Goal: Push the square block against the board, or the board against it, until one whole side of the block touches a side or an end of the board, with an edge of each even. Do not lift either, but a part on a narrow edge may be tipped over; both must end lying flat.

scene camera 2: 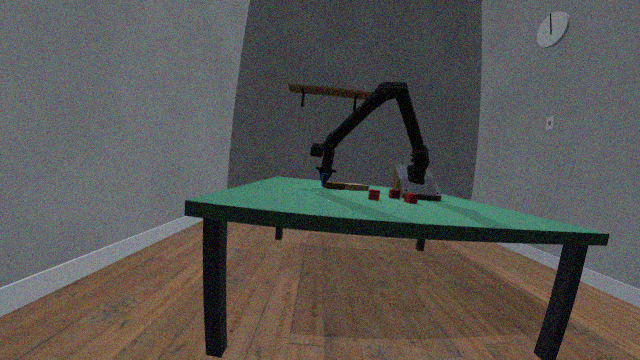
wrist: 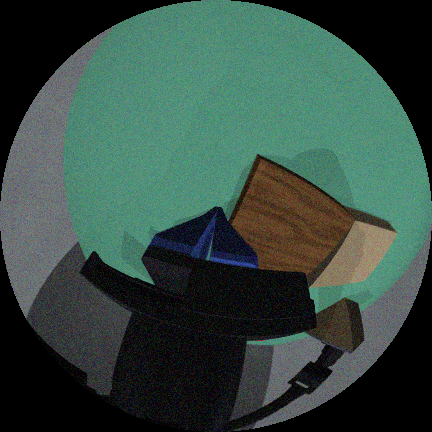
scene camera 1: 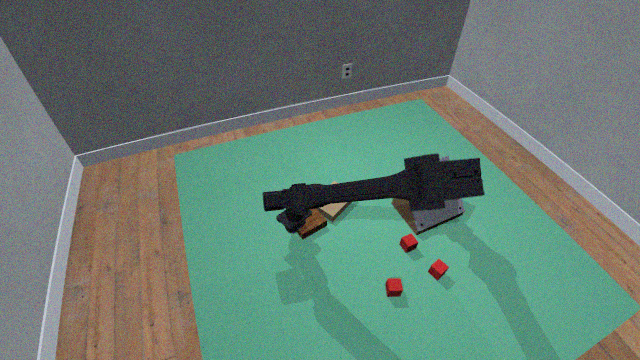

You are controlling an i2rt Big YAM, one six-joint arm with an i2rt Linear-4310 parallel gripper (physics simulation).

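Frame: origin at the arm's base, x right, y ahead, z up, level; millimetres.
Seen in the pictures: gripper, fingertip midpoint: point(scene camera 2: 322, 186) point(wrist: 217, 212) point(scene camera 1: 292, 231); arm's base, origin of the base link: point(scene camera 2: 415, 175) point(wrist: 339, 340).
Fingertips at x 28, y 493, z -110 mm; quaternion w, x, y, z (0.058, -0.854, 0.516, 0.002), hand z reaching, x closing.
Offsets run from my fingertips to a thing's top centre. Level surfaces: height alone.
The square block @(dy -58, dx +29, dz +24 mm) point(scene camera 1: 313, 219) point(scene camera 2: 338, 185) point(wrist: 295, 215), dark brown wood, lies flat on the green table. The board @(dy -178, dx +87, dz +24 mm) point(scene camera 1: 334, 209) point(scene camera 2: 358, 187) point(wrist: 362, 250), pale wood, lies flat beside it. They are very close at one corner in the wrist view; the block hides part of the seam, so I cannot tell whether their sides are fully in touch or even. My gripper point(scene camera 2: 324, 185) point(wrist: 217, 212) is shut and empty. Its blue fingertips are low over the table beside the block's side away from the board. The arm partly covers both pieces in scene camera 1.
Three red cubes @(dy -355, dx -168, dz +33 mm) point(scene camera 1: 409, 243) @(dy -399, dx -286, dz +33 mm) point(scene camera 1: 438, 269) @(dy -237, dx -296, dz +33 mm) point(scene camera 1: 394, 287) lie on the green table @(dz -7 mm) point(scene camera 1: 240, 310) point(scene camera 2: 260, 205), between the arm's base and the near side in scene camera 1. A grey sloped mount point(scene camera 1: 435, 215) with wooden sides stands under the arm's base.
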